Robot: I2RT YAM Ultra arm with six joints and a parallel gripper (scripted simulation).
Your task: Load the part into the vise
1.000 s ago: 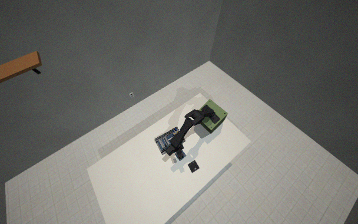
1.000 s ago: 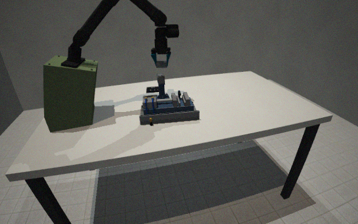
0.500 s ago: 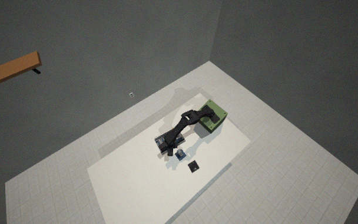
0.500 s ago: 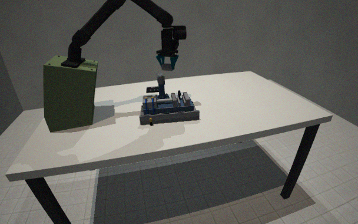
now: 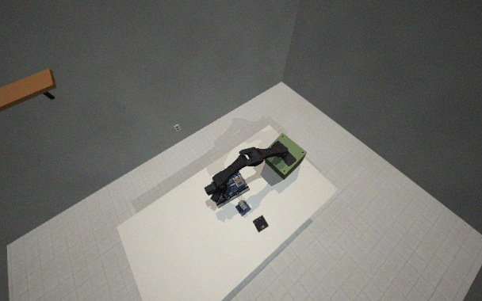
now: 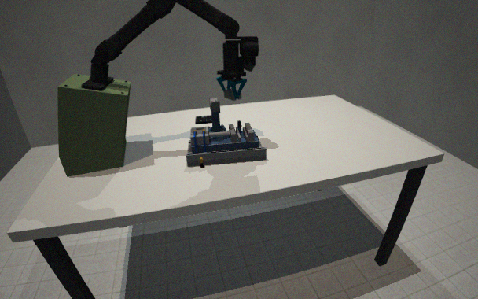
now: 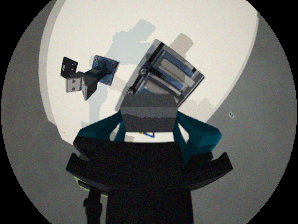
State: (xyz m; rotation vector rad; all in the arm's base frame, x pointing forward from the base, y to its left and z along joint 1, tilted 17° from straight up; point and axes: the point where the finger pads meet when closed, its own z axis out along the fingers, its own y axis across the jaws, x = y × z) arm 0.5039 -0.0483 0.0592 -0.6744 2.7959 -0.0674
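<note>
My gripper is now 140 mm above the cylinder rod, 60 mm past it and 40 mm to the left of it. From my hand the other things lie so: grey block part 10 mm below; air cylinder 140 mm below, 140 mm behind, 40 mm to the right; vise 180 mm below, 50 mm behind, 40 mm to the right.
</note>
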